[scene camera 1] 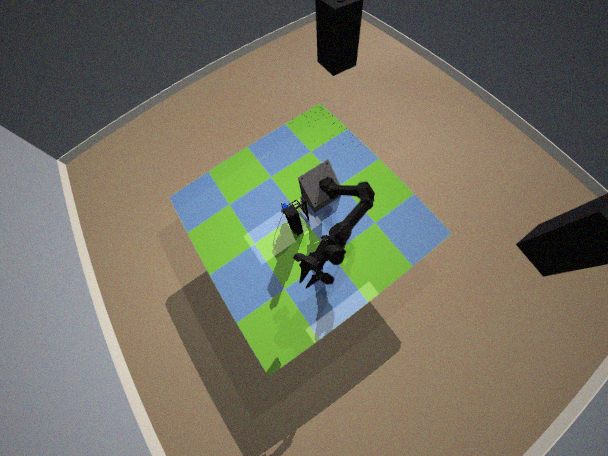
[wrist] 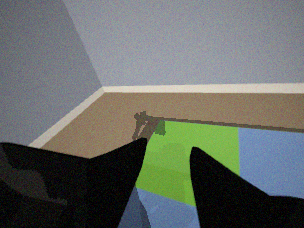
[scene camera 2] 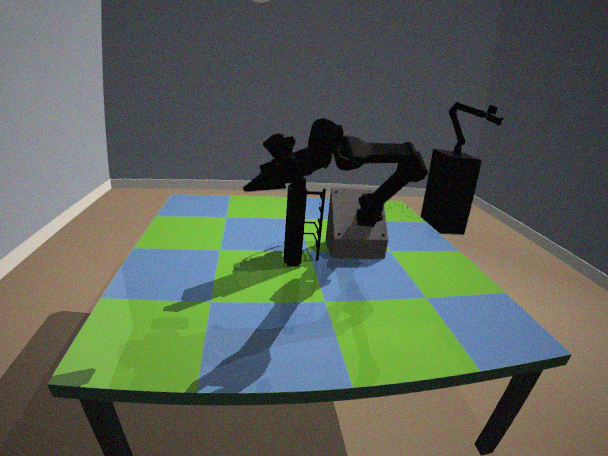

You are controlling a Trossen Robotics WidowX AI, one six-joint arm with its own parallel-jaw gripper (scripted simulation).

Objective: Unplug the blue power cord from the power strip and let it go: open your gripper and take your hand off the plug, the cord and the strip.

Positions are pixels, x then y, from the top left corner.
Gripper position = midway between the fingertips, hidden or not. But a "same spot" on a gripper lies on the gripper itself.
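Labels:
Scene camera 1 shows my gripper. My gripper is also visible in the wrist view (168,148), and scene camera 2 shows it too. On my gripper, (scene camera 1: 315,278) and (scene camera 2: 272,163) are the same spot.

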